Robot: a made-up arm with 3 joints. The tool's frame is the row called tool.
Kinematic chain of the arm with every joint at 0, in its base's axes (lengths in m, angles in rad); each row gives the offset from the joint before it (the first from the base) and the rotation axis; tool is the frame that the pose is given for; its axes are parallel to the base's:
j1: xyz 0 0 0.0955 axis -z
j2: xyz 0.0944 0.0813 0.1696 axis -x
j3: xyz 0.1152 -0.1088 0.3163 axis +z
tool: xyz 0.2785 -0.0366 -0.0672
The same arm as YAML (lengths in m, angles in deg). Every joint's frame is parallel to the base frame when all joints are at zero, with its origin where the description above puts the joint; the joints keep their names.
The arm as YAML. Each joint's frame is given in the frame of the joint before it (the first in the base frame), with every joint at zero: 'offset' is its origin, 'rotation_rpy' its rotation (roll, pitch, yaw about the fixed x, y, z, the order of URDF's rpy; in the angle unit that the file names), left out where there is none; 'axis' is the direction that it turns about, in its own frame. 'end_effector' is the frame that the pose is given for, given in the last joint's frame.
length_unit: m
angle_unit: deg
chain:
  - id: j1
    offset: [0.0, 0.0, 0.0955]
    axis: "-z"
  - id: j2
    offset: [0.0944, 0.0813, 0.1696]
    axis: "-x"
  - id: j3
    offset: [0.1152, -0.1088, 0.3163]
    axis: "+z"
end_effector:
  offset: [0.2785, -0.0366, -0.0672]

